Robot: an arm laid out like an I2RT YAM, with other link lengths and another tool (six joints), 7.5 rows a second.
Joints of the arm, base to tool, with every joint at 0 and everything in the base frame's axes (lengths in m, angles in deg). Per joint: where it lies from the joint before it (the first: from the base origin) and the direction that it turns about. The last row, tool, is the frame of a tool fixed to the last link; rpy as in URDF.
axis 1: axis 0 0 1 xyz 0.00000 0.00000 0.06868
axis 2: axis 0 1 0 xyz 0.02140 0.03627 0.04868
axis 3: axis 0 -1 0 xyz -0.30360 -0.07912 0.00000
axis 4: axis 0 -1 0 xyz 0.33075 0.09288 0.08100
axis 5: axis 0 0 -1 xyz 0.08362 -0.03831 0.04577
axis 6: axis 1 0 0 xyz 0.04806 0.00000 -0.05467
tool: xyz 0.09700 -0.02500 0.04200 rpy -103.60 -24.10 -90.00
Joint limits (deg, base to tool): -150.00..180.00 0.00..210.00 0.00..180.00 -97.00..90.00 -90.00..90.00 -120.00..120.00
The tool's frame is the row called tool.
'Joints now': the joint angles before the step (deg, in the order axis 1, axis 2, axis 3, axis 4, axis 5, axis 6). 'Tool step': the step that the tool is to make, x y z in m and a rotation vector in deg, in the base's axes. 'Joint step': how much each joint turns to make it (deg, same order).
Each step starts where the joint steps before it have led.
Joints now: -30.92, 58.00, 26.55, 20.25, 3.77, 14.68
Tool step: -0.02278, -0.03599, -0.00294, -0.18, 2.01, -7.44
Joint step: -5.09, 1.59, 1.20, -1.12, 2.56, -0.75
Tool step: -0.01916, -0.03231, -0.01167, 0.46, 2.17, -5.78
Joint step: -4.72, 3.17, 0.85, 0.42, 1.26, -0.71
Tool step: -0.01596, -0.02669, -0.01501, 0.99, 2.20, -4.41
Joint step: -3.89, 3.57, 0.83, 0.53, 0.71, -0.60
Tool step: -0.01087, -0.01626, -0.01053, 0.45, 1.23, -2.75
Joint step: -2.38, 2.51, 0.35, 1.04, 0.52, -0.44
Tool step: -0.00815, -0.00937, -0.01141, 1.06, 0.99, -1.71
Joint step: -1.55, 1.68, 0.00, 0.23, 0.15, 0.03
